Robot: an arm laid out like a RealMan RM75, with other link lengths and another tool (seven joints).
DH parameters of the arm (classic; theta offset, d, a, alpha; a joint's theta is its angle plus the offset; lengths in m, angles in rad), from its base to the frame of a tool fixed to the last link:
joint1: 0 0.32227 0 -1.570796
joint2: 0 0 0 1.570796
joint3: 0 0.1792 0 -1.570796
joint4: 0 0 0 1.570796
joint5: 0 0.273 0 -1.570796
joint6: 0 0 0 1.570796
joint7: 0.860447 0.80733 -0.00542 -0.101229
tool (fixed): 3.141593 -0.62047 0 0
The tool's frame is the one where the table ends.
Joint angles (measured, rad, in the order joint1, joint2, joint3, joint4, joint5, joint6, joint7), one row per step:
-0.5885 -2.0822 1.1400 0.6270 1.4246 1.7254 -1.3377
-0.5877 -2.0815 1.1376 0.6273 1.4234 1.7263 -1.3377
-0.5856 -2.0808 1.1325 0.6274 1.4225 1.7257 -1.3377
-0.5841 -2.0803 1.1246 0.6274 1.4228 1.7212 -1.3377
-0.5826 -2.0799 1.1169 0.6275 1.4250 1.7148 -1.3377
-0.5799 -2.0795 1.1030 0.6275 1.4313 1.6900 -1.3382
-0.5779 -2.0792 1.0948 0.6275 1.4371 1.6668 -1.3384
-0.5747 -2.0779 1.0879 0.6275 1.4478 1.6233 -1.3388
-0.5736 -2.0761 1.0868 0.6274 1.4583 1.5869 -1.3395
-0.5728 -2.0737 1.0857 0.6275 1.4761 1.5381 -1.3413
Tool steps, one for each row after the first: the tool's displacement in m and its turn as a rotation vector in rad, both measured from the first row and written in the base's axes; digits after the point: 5 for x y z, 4 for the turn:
-0.00040 0.00030 0.00107 0.0022 -0.0020 0.0013
-0.00170 0.00109 0.00268 0.0071 -0.0044 0.0064
-0.00339 0.00286 0.00460 0.0157 -0.0058 0.0149
-0.00534 0.00476 0.00608 0.0245 -0.0046 0.0241
-0.01024 0.01024 0.00792 0.0467 0.0046 0.0502
-0.01431 0.01470 0.00857 0.0640 0.0154 0.0716
-0.02140 0.02203 0.00814 0.0911 0.0403 0.1069
-0.02678 0.02762 0.00675 0.1102 0.0653 0.1322
-0.03422 0.03478 0.00457 0.1342 0.1023 0.1644

